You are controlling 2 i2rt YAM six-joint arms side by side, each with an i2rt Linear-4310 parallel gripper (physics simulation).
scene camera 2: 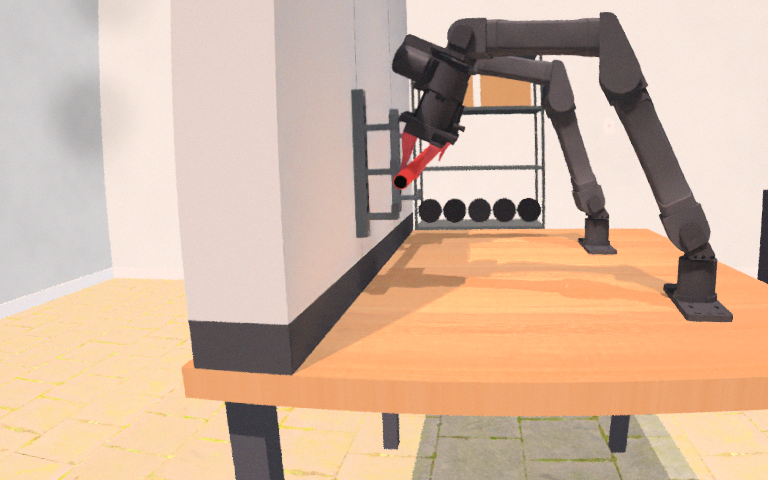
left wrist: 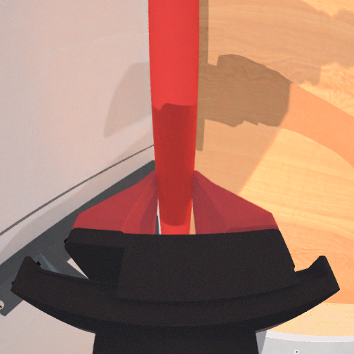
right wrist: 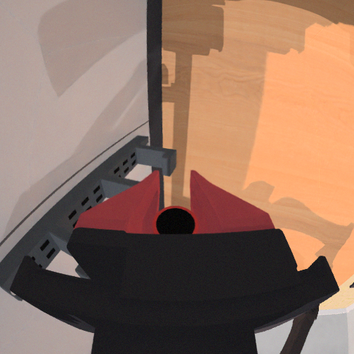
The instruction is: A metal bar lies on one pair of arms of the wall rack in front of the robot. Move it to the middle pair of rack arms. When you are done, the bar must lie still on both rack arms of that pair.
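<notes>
The red metal bar (scene camera 2: pixel 419 168) (left wrist: pixel 175 75) (right wrist: pixel 195 220) runs along the wall; its dark near end shows in scene camera 2 close to the near middle rack arm (scene camera 2: pixel 380 171). Contact with the rack arms cannot be told. My left gripper (scene camera 2: pixel 416 161) (left wrist: pixel 174 177) is shut on the bar close to its near end. My right gripper (right wrist: pixel 174 177) is shut on the bar at its far end, whose dark opening sits deep between the fingers near the palm. The wall rack (scene camera 2: pixel 359 198) (left wrist: pixel 15 295) (right wrist: pixel 12 277) has three arm levels; the left gripper partly hides it in the left wrist view.
The wall (scene camera 2: pixel 317 198) (left wrist: pixel 65 100) (right wrist: pixel 90 75) stands close beside both grippers. A lower rack arm (right wrist: pixel 162 159) juts out past the right fingertips in that wrist view. The wooden table (scene camera 2: pixel 481 345) is below. A shelf with round black weights (scene camera 2: pixel 479 210) stands behind.
</notes>
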